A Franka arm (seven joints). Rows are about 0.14 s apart.
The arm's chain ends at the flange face. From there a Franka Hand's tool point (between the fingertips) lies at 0.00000 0.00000 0.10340 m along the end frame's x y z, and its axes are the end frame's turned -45 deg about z.
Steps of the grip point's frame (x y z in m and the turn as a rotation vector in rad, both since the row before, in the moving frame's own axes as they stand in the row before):
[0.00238, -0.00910, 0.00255, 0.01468, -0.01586, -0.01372]
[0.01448, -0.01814, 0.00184, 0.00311, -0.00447, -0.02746]
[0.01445, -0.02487, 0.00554, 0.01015, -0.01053, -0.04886]
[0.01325, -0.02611, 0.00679, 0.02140, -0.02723, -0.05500]
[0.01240, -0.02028, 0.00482, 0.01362, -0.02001, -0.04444]
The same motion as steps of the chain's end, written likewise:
[-0.00252, -0.00822, 0.00257, -0.00083, -0.02160, -0.01372]
[-0.00204, -0.02317, 0.00184, -0.00096, -0.00536, -0.02746]
[-0.00586, -0.02787, 0.00555, -0.00027, -0.01462, -0.04886]
[-0.00555, -0.02836, 0.00685, -0.00412, -0.03439, -0.05500]
[-0.00312, -0.02363, 0.00485, -0.00452, -0.02378, -0.04444]

